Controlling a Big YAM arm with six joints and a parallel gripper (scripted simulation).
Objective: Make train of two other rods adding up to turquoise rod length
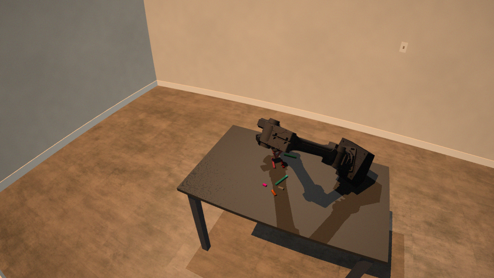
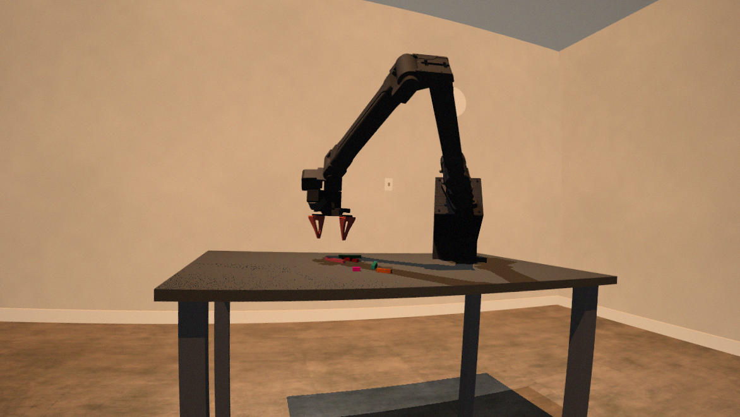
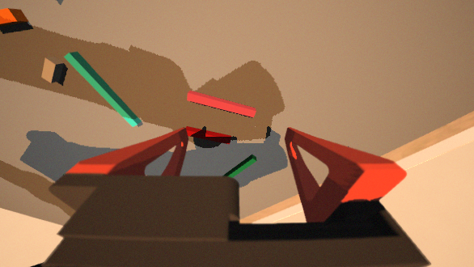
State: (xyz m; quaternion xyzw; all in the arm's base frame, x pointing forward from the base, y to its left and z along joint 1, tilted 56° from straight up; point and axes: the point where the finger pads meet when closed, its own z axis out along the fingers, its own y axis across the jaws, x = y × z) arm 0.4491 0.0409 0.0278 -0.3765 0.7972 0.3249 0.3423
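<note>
Right now my hand is 170 mm past the grey rod, 150 mm to the right of it and 70 mm above it. From my hand the other things lie so: red rod: 60 mm behind, 20 mm to the right, 70 mm below; green rod: 60 mm behind, 110 mm to the right, 70 mm below; pink rod: 20 mm behind, 10 mm to the left, 70 mm below.
</note>
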